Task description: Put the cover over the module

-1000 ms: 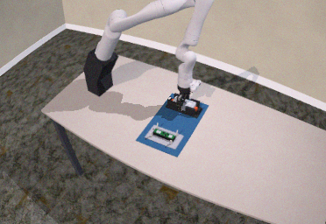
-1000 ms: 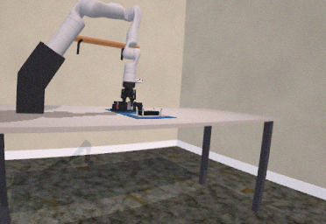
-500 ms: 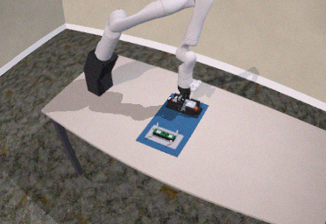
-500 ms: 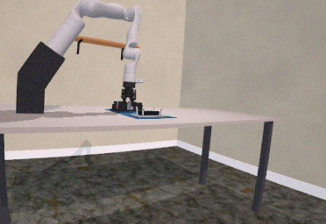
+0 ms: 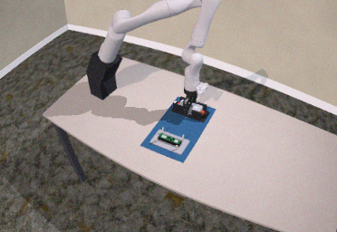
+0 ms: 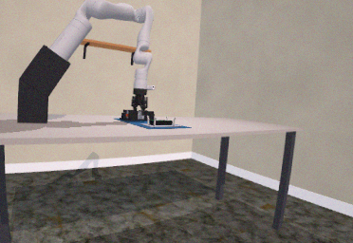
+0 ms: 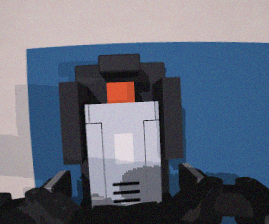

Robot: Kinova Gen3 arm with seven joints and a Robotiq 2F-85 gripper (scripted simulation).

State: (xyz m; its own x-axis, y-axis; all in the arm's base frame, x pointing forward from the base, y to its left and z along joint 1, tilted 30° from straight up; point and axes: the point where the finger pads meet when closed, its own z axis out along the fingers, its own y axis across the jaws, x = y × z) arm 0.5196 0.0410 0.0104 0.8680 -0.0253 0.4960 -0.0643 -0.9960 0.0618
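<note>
Now: the light grey cover right at my hand.
</note>
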